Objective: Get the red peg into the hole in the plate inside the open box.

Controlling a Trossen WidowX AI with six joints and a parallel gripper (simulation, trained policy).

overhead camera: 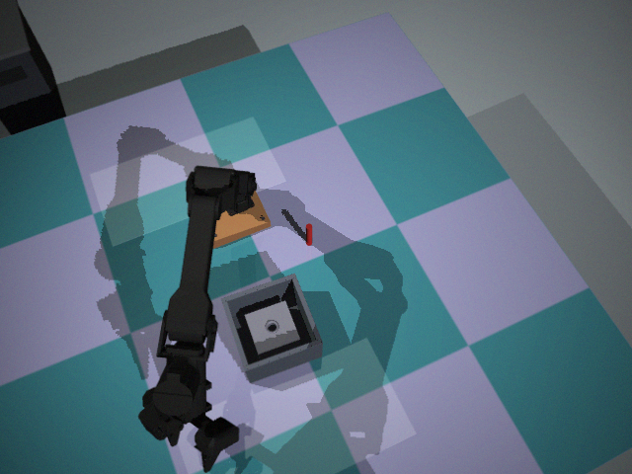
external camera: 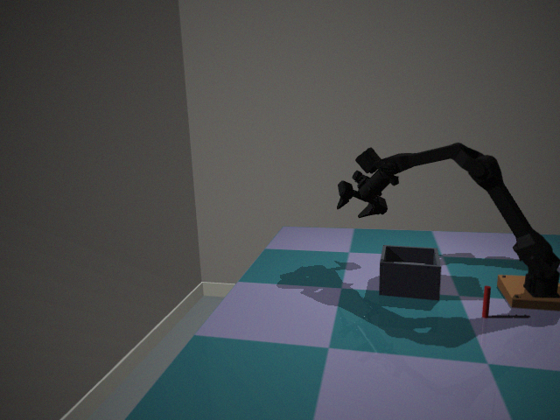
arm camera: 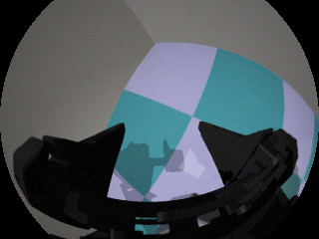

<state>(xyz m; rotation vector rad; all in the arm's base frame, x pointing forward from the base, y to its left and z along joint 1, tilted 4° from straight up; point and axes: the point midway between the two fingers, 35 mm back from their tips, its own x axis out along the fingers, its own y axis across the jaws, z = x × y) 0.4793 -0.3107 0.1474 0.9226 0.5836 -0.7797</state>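
The red peg is 330 mm behind my gripper tip, 420 mm to the left of it and 130 mm below it. From my gripper tip the other things lie so: plate 170 mm behind, 240 mm to the left, 120 mm below; dark grey box 170 mm behind, 240 mm to the left, 140 mm below.
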